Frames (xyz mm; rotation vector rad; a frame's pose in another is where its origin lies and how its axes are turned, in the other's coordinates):
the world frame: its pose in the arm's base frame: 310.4 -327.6 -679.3 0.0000 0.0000 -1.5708
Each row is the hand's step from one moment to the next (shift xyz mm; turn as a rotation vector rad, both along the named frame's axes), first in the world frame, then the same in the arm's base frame.
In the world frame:
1: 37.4 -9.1 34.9 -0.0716 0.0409 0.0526
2: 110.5 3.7 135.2 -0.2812 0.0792 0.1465
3: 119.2 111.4 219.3 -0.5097 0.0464 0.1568
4: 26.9 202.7 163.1 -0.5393 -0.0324 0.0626
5: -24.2 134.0 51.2 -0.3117 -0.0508 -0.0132
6: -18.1 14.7 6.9 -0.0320 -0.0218 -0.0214
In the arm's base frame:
1: -9.1 -37.4 34.9 0.0409 0.0716 0.0526
2: 3.7 -110.5 135.2 0.0792 0.2812 0.1465
3: 111.4 -119.2 219.3 0.0464 0.5097 0.1568
4: 202.7 -26.9 163.1 -0.0324 0.5393 0.0626
5: 134.0 24.2 51.2 -0.0508 0.3117 -0.0132
6: 14.7 18.1 6.9 -0.0218 0.0320 -0.0214

